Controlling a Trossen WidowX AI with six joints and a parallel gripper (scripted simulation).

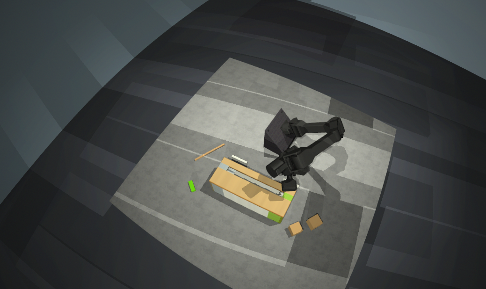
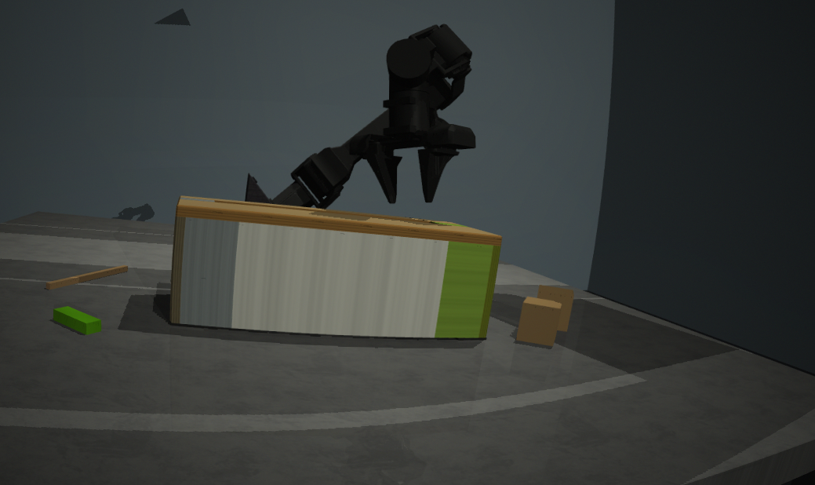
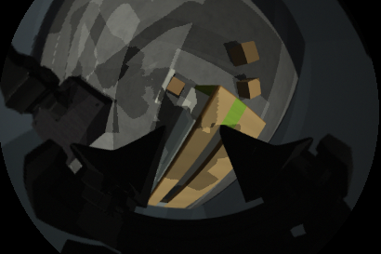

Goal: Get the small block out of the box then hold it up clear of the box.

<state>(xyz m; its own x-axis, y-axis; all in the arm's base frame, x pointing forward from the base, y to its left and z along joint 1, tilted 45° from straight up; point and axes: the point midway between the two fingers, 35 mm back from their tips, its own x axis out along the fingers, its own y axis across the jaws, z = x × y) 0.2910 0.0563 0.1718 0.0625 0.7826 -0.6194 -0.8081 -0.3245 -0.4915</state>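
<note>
Right now the tan block is 40 mm behind my gripper tip, 30 mm to the left of it and 130 mm below it. Round my gripper tip: thin wooden stick 30 mm ahead, 450 mm to the right, 150 mm below; then box 60 mm ahead, 120 mm to the right, 90 mm below.
</note>
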